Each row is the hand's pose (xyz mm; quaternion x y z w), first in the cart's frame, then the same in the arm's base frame.
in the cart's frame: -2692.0 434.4 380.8 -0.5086 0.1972 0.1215 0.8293
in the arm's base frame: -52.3 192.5 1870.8 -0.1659 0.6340 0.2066 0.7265
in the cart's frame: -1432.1 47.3 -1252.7 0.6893 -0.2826 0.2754 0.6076
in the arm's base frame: -801.2 513.0 -63.6 0.7661 -0.1489 -0.2725 0.5627
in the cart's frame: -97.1 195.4 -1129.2 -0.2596 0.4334 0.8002 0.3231
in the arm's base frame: 1.4 355.0 -1136.1 0.3095 0.4109 0.8091 0.2840
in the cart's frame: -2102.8 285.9 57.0 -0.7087 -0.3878 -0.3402 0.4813
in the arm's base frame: -76.6 140.5 1184.7 -0.7382 0.1134 -0.1288 0.6524
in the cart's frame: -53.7 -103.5 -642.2 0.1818 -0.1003 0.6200 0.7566
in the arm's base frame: 205.7 -156.1 -976.7 0.5692 0.1108 0.2580 0.7728
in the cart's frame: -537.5 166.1 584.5 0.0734 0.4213 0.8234 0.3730
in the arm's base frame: 977.8 -489.9 74.0 0.6063 0.3507 0.6602 0.2711
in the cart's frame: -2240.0 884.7 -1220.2 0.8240 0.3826 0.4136 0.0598
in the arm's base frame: -721.5 1329.7 762.1 -0.9738 -0.0970 -0.0235 0.2045
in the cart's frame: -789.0 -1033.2 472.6 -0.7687 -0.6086 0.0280 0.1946
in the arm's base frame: 144.9 -1395.7 75.7 -0.7181 -0.2650 0.2235 0.6035
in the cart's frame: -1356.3 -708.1 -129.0 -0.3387 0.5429 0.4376 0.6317
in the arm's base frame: -376.2 -717.4 316.4 0.1568 0.7341 0.5002 0.4317
